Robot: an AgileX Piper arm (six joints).
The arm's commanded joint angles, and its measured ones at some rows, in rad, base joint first. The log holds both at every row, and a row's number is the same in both.
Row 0, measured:
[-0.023, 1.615, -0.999, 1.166, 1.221, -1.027]
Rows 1 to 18, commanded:
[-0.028, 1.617, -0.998, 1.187, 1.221, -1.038]
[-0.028, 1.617, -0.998, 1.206, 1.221, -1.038]
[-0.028, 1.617, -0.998, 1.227, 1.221, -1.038]
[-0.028, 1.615, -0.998, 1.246, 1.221, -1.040]
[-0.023, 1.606, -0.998, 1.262, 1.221, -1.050]
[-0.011, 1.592, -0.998, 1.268, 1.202, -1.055]
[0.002, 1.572, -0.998, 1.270, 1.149, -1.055]
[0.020, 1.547, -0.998, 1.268, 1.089, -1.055]
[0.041, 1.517, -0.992, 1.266, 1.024, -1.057]
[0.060, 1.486, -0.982, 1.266, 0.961, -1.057]
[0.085, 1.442, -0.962, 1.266, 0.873, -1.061]
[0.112, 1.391, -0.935, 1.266, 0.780, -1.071]
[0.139, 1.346, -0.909, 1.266, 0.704, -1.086]
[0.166, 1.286, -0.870, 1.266, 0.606, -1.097]
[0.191, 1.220, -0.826, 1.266, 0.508, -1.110]
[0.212, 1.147, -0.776, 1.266, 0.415, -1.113]
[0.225, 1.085, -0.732, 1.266, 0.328, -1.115]
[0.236, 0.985, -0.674, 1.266, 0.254, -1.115]
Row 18, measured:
[0.180, 1.247, -0.836, 1.261, 0.563, -1.089]
